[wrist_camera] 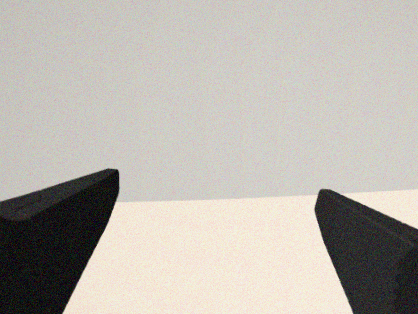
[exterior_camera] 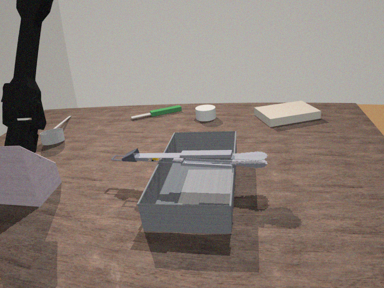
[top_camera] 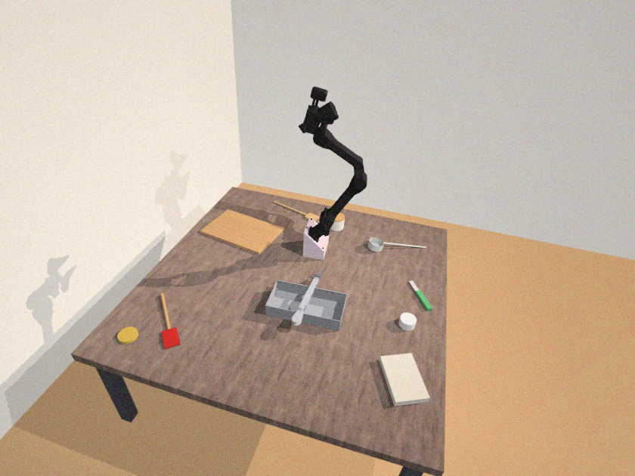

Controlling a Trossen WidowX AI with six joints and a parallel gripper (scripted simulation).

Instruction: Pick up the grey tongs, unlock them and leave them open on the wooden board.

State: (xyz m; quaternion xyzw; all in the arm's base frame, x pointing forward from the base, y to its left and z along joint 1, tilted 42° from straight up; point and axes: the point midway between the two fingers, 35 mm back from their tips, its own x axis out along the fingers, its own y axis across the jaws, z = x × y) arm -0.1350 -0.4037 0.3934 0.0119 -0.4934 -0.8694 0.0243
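Now: the grey roasting tin 53 cm ahead of my gripper tip, 8 cm to the left of it and 65 cm below it. From my gripper tip the other things lie so: tan pot: 10 cm behind, 13 cm to the left, 65 cm below; then wooden board: 6 cm ahead, 35 cm to the right, 67 cm below; then green-handled knife: 34 cm ahead, 55 cm to the left, 67 cm below.
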